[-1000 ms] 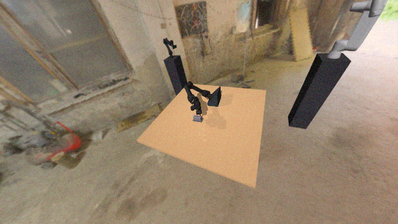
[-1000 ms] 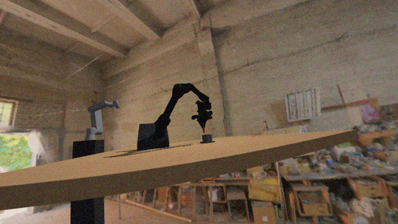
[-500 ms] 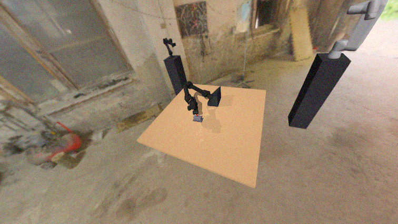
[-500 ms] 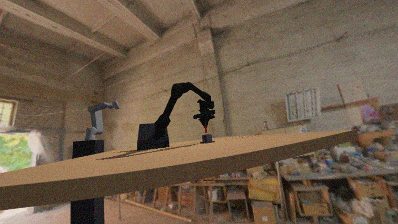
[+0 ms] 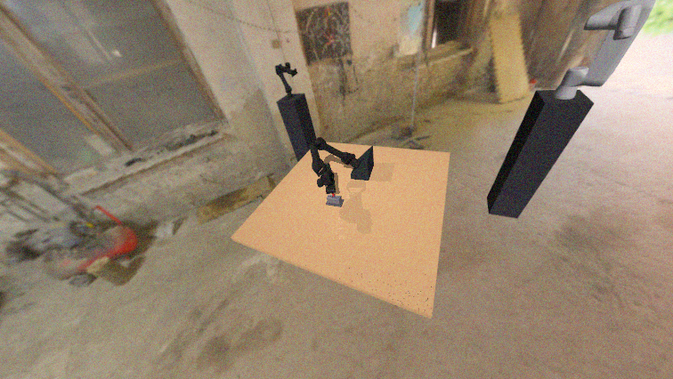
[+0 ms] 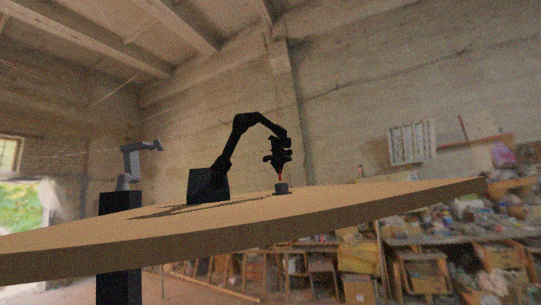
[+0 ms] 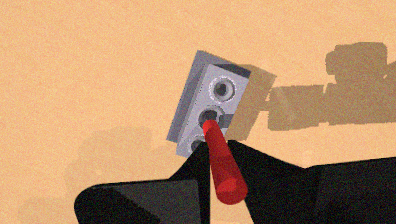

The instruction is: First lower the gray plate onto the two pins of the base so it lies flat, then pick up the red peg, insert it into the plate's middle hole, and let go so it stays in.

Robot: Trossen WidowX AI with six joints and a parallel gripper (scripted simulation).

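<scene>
Right now the gray plate is 7 cm below my gripper tip. Round my gripper tip: red peg: right at my gripper tip; then dark base: 10 cm below.
</scene>
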